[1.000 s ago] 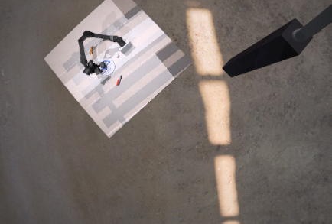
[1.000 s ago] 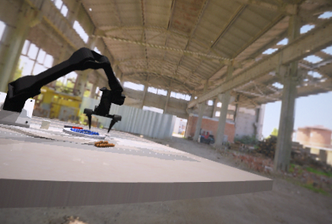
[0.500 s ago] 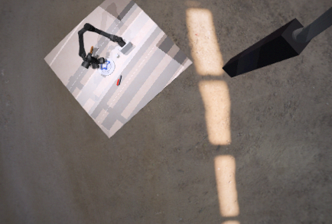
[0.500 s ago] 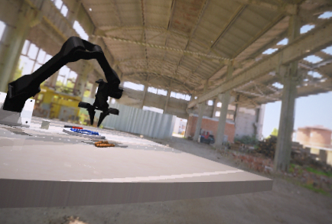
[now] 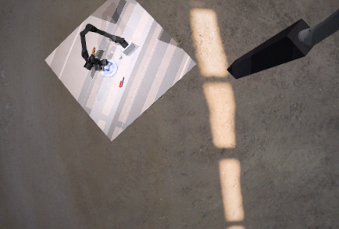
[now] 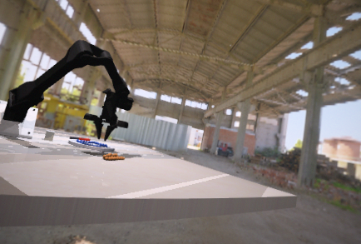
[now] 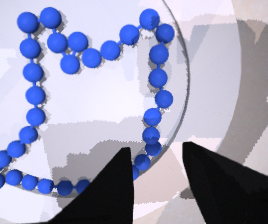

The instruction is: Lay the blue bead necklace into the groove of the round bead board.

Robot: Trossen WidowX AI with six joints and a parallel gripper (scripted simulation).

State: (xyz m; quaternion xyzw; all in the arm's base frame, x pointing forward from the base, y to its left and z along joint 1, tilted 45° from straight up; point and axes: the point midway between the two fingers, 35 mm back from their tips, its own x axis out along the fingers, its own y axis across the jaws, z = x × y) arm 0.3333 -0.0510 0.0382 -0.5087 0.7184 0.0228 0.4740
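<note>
Right now the round white bead board is 2 cm behind my gripper tip, 5 cm to the left of it and 3 cm below it. The rest, counted from my gripper tip: small white block (20 cm behind, 6 cm to the left, 2 cm below); red pen-like object (28 cm to the left, 3 cm below).
</note>
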